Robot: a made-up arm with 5 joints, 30 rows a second.
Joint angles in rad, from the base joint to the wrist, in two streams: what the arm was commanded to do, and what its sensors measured. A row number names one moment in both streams.
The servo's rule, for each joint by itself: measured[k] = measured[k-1] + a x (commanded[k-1-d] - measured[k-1]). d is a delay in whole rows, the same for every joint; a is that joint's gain. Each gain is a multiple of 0.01, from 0.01 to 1. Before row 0 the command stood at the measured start. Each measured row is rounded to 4 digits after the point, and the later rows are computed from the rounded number. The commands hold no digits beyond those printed.
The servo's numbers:
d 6
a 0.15 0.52 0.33 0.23 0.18
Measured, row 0:
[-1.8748, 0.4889, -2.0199, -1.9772, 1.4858]
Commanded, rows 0 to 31:
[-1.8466, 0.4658, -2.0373, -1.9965, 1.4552]
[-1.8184, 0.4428, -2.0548, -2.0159, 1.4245]
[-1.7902, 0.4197, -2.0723, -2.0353, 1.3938]
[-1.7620, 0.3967, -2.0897, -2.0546, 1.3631]
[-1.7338, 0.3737, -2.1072, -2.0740, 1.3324]
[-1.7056, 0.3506, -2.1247, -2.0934, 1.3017]
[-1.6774, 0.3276, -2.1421, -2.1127, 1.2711]
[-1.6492, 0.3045, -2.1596, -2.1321, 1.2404]
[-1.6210, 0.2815, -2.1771, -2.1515, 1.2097]
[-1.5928, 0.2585, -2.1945, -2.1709, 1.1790]
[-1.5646, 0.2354, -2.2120, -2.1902, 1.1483]
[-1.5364, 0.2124, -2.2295, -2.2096, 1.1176]
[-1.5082, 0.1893, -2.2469, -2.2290, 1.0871]
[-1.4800, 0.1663, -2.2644, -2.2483, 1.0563]
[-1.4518, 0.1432, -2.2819, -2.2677, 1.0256]
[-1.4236, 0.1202, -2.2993, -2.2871, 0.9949]
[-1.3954, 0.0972, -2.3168, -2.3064, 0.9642]
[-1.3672, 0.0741, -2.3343, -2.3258, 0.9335]
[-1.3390, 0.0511, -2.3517, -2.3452, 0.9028]
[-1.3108, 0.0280, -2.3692, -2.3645, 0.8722]
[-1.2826, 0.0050, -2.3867, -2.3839, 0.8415]
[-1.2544, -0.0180, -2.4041, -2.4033, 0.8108]
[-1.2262, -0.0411, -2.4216, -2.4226, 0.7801]
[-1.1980, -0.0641, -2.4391, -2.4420, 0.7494]
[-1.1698, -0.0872, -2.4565, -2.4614, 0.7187]
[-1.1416, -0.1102, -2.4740, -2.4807, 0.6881]
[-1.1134, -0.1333, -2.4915, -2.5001, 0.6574]
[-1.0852, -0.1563, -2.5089, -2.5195, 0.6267]
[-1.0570, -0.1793, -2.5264, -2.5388, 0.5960]
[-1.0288, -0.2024, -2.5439, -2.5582, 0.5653]
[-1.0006, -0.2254, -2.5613, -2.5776, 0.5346]
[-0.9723, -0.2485, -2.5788, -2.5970, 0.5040]
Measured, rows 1 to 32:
[-1.8748, 0.4889, -2.0199, -1.9772, 1.4858]
[-1.8748, 0.4889, -2.0199, -1.9772, 1.4858]
[-1.8748, 0.4889, -2.0199, -1.9772, 1.4858]
[-1.8748, 0.4889, -2.0199, -1.9772, 1.4858]
[-1.8748, 0.4889, -2.0199, -1.9772, 1.4858]
[-1.8748, 0.4889, -2.0199, -1.9772, 1.4858]
[-1.8706, 0.4769, -2.0256, -1.9816, 1.4803]
[-1.8628, 0.4592, -2.0352, -1.9895, 1.4703]
[-1.8519, 0.4387, -2.0474, -2.0000, 1.4565]
[-1.8384, 0.4169, -2.0614, -2.0126, 1.4397]
[-1.8227, 0.3944, -2.0765, -2.0267, 1.4204]
[-1.8051, 0.3716, -2.0924, -2.0420, 1.3990]
[-1.7859, 0.3487, -2.1088, -2.0583, 1.3760]
[-1.7654, 0.3257, -2.1256, -2.0753, 1.3516]
[-1.7437, 0.3027, -2.1426, -2.0928, 1.3261]
[-1.7211, 0.2797, -2.1597, -2.1108, 1.2996]
[-1.6976, 0.2567, -2.1770, -2.1291, 1.2724]
[-1.6734, 0.2337, -2.1943, -2.1476, 1.2445]
[-1.6486, 0.2106, -2.2117, -2.1663, 1.2162]
[-1.6233, 0.1876, -2.2291, -2.1852, 1.1874]
[-1.5976, 0.1645, -2.2465, -2.2042, 1.1583]
[-1.5715, 0.1415, -2.2639, -2.2233, 1.1289]
[-1.5451, 0.1185, -2.2814, -2.2424, 1.0993]
[-1.5184, 0.0954, -2.2989, -2.2616, 1.0695]
[-1.4915, 0.0724, -2.3163, -2.2808, 1.0395]
[-1.4644, 0.0493, -2.3338, -2.3001, 1.0094]
[-1.4371, 0.0263, -2.3513, -2.3194, 0.9792]
[-1.4097, 0.0033, -2.3687, -2.3387, 0.9489]
[-1.3822, -0.0198, -2.3862, -2.3580, 0.9185]
[-1.3546, -0.0428, -2.4037, -2.3773, 0.8881]
[-1.3269, -0.0659, -2.4211, -2.3966, 0.8576]
[-1.2991, -0.0889, -2.4386, -2.4159, 0.8271]

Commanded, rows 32 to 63:
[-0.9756, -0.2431, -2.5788, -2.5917, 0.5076]
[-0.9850, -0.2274, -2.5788, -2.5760, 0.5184]
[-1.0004, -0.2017, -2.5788, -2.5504, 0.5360]
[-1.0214, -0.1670, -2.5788, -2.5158, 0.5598]
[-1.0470, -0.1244, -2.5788, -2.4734, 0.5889]
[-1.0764, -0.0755, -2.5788, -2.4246, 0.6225]
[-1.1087, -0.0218, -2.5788, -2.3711, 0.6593]
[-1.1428, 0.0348, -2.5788, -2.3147, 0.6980]
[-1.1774, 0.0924, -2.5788, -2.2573, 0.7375]
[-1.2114, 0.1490, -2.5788, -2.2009, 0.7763]
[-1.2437, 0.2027, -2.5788, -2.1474, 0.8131]
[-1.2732, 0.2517, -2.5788, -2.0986, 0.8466]
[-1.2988, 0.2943, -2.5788, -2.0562, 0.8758]
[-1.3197, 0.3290, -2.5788, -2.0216, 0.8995]
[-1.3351, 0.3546, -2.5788, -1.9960, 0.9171]
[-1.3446, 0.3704, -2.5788, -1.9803, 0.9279]
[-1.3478, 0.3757, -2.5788, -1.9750, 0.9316]
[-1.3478, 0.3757, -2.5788, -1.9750, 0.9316]
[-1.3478, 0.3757, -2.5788, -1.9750, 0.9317]
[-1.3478, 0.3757, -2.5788, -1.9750, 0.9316]
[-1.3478, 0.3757, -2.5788, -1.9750, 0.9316]
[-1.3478, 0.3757, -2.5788, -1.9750, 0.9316]
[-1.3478, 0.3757, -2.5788, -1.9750, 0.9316]
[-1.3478, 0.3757, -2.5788, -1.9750, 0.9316]
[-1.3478, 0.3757, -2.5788, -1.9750, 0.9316]
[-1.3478, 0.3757, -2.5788, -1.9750, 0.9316]
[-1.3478, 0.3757, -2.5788, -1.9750, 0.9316]
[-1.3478, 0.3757, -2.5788, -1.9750, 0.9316]
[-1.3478, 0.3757, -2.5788, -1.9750, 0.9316]
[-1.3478, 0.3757, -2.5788, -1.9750, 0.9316]
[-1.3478, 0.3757, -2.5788, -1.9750, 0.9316]
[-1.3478, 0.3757, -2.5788, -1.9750, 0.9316]
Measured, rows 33 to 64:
[-1.2712, -0.1120, -2.4561, -2.4353, 0.7966]
[-1.2433, -0.1350, -2.4735, -2.4547, 0.7660]
[-1.2154, -0.1580, -2.4910, -2.4740, 0.7354]
[-1.1874, -0.1811, -2.5085, -2.4934, 0.7048]
[-1.1594, -0.2041, -2.5259, -2.5128, 0.6742]
[-1.1313, -0.2272, -2.5434, -2.5322, 0.6436]
[-1.1079, -0.2355, -2.5551, -2.5459, 0.6191]
[-1.0895, -0.2313, -2.5629, -2.5528, 0.6010]
[-1.0761, -0.2159, -2.5681, -2.5522, 0.5893]
[-1.0679, -0.1905, -2.5716, -2.5438, 0.5840]
[-1.0648, -0.1561, -2.5740, -2.5276, 0.5849]
[-1.0665, -0.1142, -2.5756, -2.5039, 0.5917]
[-1.0728, -0.0662, -2.5767, -2.4734, 0.6039]
[-1.0833, -0.0137, -2.5774, -2.4369, 0.6208]
[-1.0974, 0.0415, -2.5779, -2.3956, 0.6418]
[-1.1145, 0.0974, -2.5782, -2.3508, 0.6660]
[-1.1339, 0.1522, -2.5784, -2.3040, 0.6925]
[-1.1548, 0.2039, -2.5785, -2.2568, 0.7202]
[-1.1764, 0.2509, -2.5786, -2.2107, 0.7482]
[-1.1979, 0.2915, -2.5787, -2.1672, 0.7754]
[-1.2185, 0.3243, -2.5787, -2.1278, 0.8009]
[-1.2374, 0.3483, -2.5787, -2.0939, 0.8238]
[-1.2540, 0.3625, -2.5787, -2.0666, 0.8432]
[-1.2681, 0.3694, -2.5787, -2.0455, 0.8591]
[-1.2801, 0.3727, -2.5787, -2.0293, 0.8722]
[-1.2903, 0.3743, -2.5787, -2.0168, 0.8829]
[-1.2989, 0.3750, -2.5787, -2.0072, 0.8917]
[-1.3062, 0.3754, -2.5787, -1.9998, 0.8989]
[-1.3124, 0.3756, -2.5787, -1.9941, 0.9048]
[-1.3177, 0.3757, -2.5787, -1.9897, 0.9096]
[-1.3222, 0.3757, -2.5787, -1.9863, 0.9136]
[-1.3260, 0.3757, -2.5787, -1.9837, 0.9168]

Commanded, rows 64 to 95:
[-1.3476, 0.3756, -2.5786, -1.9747, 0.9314]
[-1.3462, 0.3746, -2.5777, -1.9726, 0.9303]
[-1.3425, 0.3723, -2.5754, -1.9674, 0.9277]
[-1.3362, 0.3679, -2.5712, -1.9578, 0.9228]
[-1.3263, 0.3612, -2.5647, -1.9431, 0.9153]
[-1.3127, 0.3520, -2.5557, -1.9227, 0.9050]
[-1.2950, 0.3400, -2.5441, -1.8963, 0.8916]
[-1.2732, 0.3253, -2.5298, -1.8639, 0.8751]
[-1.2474, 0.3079, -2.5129, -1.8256, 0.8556]
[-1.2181, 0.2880, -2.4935, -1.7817, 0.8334]
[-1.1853, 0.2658, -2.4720, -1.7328, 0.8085]
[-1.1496, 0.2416, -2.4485, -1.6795, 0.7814]
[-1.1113, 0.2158, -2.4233, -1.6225, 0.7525]
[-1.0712, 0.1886, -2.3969, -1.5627, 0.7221]
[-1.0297, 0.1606, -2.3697, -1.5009, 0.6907]
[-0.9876, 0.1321, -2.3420, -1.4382, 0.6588]
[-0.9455, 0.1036, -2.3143, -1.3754, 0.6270]
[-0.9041, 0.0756, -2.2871, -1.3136, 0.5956]
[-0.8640, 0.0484, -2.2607, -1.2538, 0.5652]
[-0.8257, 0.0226, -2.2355, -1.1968, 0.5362]
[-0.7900, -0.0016, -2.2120, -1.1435, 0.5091]
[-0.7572, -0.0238, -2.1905, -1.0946, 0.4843]
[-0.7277, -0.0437, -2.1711, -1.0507, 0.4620]
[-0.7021, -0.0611, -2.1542, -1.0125, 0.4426]
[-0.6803, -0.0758, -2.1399, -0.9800, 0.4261]
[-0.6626, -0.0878, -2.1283, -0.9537, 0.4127]
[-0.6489, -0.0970, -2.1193, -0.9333, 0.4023]
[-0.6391, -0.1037, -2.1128, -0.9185, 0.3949]
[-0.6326, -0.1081, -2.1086, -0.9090, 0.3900]
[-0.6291, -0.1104, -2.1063, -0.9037, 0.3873]
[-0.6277, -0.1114, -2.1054, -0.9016, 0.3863]
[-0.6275, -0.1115, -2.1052, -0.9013, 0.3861]
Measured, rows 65 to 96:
[-1.3293, 0.3757, -2.5787, -1.9817, 0.9195]
[-1.3321, 0.3757, -2.5787, -1.9802, 0.9217]
[-1.3345, 0.3757, -2.5787, -1.9790, 0.9235]
[-1.3365, 0.3757, -2.5787, -1.9781, 0.9250]
[-1.3382, 0.3757, -2.5787, -1.9774, 0.9262]
[-1.3396, 0.3757, -2.5787, -1.9768, 0.9272]
[-1.3408, 0.3756, -2.5787, -1.9763, 0.9280]
[-1.3416, 0.3751, -2.5784, -1.9754, 0.9284]
[-1.3417, 0.3736, -2.5774, -1.9736, 0.9283]
[-1.3409, 0.3706, -2.5754, -1.9700, 0.9273]
[-1.3387, 0.3657, -2.5719, -1.9638, 0.9251]
[-1.3348, 0.3586, -2.5666, -1.9543, 0.9215]
[-1.3288, 0.3489, -2.5592, -1.9410, 0.9161]
[-1.3205, 0.3366, -2.5495, -1.9233, 0.9087]
[-1.3095, 0.3217, -2.5374, -1.9008, 0.8991]
[-1.2958, 0.3042, -2.5229, -1.8734, 0.8873]
[-1.2792, 0.2842, -2.5061, -1.8411, 0.8731]
[-1.2598, 0.2620, -2.4871, -1.8039, 0.8566]
[-1.2375, 0.2380, -2.4660, -1.7622, 0.8379]
[-1.2126, 0.2123, -2.4432, -1.7163, 0.8171]
[-1.1852, 0.1854, -2.4189, -1.6668, 0.7943]
[-1.1556, 0.1577, -2.3935, -1.6142, 0.7699]
[-1.1241, 0.1296, -2.3674, -1.5593, 0.7442]
[-1.0911, 0.1015, -2.3409, -1.5028, 0.7175]
[-1.0570, 0.0739, -2.3144, -1.4455, 0.6901]
[-1.0223, 0.0472, -2.2884, -1.3883, 0.6624]
[-0.9875, 0.0218, -2.2632, -1.3320, 0.6348]
[-0.9530, -0.0019, -2.2392, -1.2774, 0.6077]
[-0.9192, -0.0236, -2.2167, -1.2253, 0.5815]
[-0.8866, -0.0431, -2.1961, -1.1764, 0.5565]
[-0.8557, -0.0601, -2.1776, -1.1312, 0.5330]
[-0.8267, -0.0745, -2.1613, -1.0904, 0.5113]

